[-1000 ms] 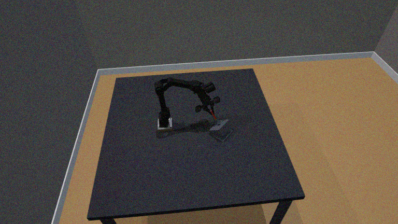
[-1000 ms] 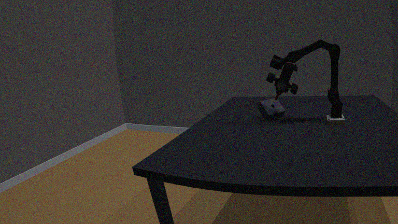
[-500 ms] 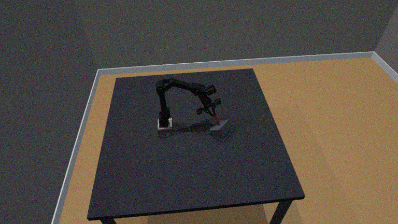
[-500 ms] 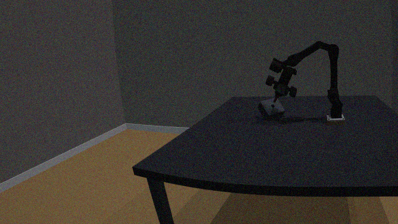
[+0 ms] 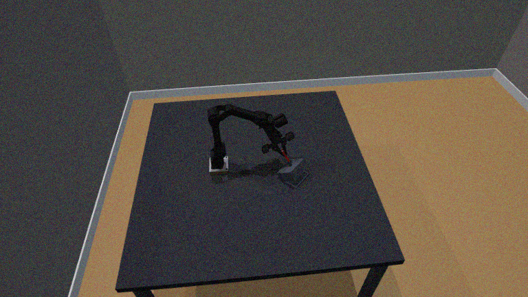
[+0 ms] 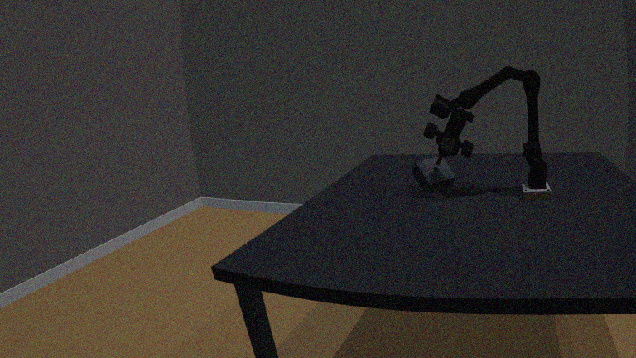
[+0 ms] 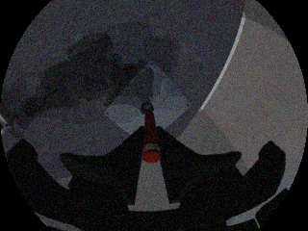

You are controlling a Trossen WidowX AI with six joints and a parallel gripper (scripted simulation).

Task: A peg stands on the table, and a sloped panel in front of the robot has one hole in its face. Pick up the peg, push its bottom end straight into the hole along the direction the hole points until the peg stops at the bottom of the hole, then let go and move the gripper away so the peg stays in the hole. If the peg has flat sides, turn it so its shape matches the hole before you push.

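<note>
The grey sloped panel lies 8 cm below my gripper tip, 4 cm to the right of it and 4 cm ahead of it. Also, from my gripper tip: red peg (1 cm to the left, 1 cm behind, 1 cm above).
</note>
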